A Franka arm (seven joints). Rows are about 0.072 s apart.
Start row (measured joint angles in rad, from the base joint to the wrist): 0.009 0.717 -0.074 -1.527 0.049 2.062 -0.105
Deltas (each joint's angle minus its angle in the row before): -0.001 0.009 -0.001 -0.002 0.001 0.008 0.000; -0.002 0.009 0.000 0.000 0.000 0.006 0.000; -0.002 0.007 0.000 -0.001 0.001 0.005 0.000; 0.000 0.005 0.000 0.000 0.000 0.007 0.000; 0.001 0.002 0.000 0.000 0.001 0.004 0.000; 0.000 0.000 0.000 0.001 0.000 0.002 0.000; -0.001 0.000 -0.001 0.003 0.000 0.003 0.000; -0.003 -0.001 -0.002 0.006 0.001 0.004 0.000; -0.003 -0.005 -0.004 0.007 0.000 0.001 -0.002; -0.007 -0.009 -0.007 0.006 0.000 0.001 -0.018; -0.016 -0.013 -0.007 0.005 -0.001 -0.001 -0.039
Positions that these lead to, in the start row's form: 0.008 0.726 -0.075 -1.529 0.050 2.070 -0.105; 0.006 0.735 -0.075 -1.529 0.050 2.076 -0.105; 0.004 0.742 -0.075 -1.530 0.051 2.081 -0.105; 0.004 0.747 -0.075 -1.530 0.051 2.088 -0.105; 0.005 0.749 -0.075 -1.530 0.052 2.092 -0.105; 0.005 0.749 -0.075 -1.529 0.052 2.094 -0.105; 0.004 0.749 -0.076 -1.526 0.052 2.097 -0.105; 0.001 0.748 -0.078 -1.520 0.053 2.101 -0.105; -0.002 0.743 -0.082 -1.513 0.053 2.102 -0.107; -0.009 0.734 -0.089 -1.507 0.053 2.103 -0.125; -0.025 0.721 -0.096 -1.502 0.052 2.102 -0.164
